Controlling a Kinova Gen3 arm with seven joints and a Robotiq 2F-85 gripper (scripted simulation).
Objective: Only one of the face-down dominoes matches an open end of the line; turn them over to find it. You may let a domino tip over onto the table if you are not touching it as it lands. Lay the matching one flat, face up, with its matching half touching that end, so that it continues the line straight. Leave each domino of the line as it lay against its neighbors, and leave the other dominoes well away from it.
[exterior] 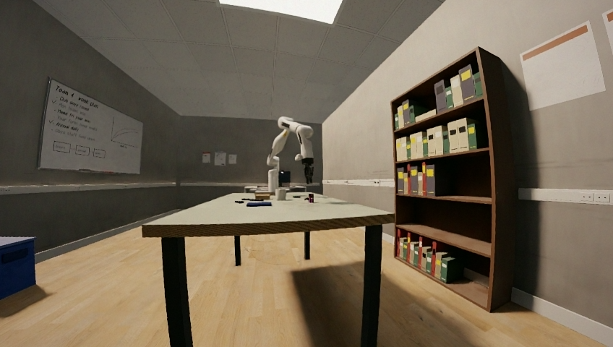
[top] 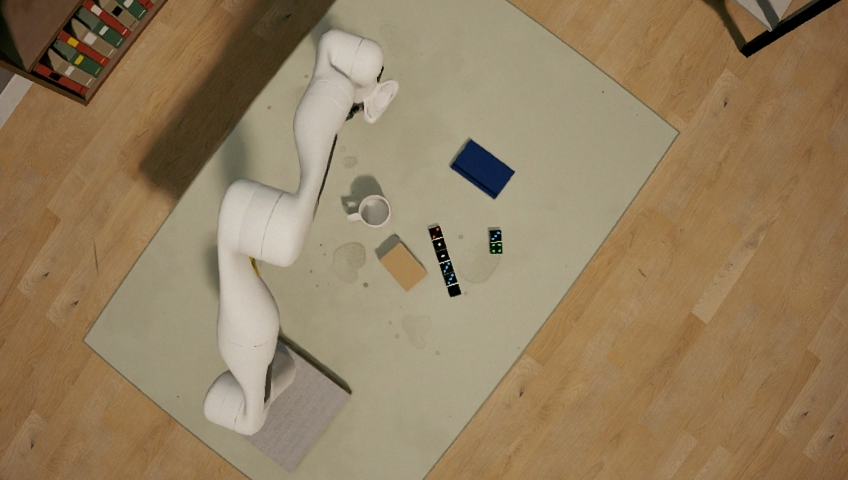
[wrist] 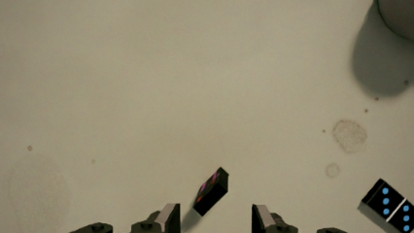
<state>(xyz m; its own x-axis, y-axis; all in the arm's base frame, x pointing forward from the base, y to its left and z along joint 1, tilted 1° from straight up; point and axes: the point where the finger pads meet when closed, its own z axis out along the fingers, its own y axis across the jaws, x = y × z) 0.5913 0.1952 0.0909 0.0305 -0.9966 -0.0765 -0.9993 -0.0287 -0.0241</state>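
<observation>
My hand is 10 mm short of the domino, 10 mm to the right of it and 100 mm above it. The rest, counted from my hand: white mug (170 mm behind, 160 mm to the right, 100 mm below); then tan block (230 mm behind, 280 mm to the right, 110 mm below).
</observation>
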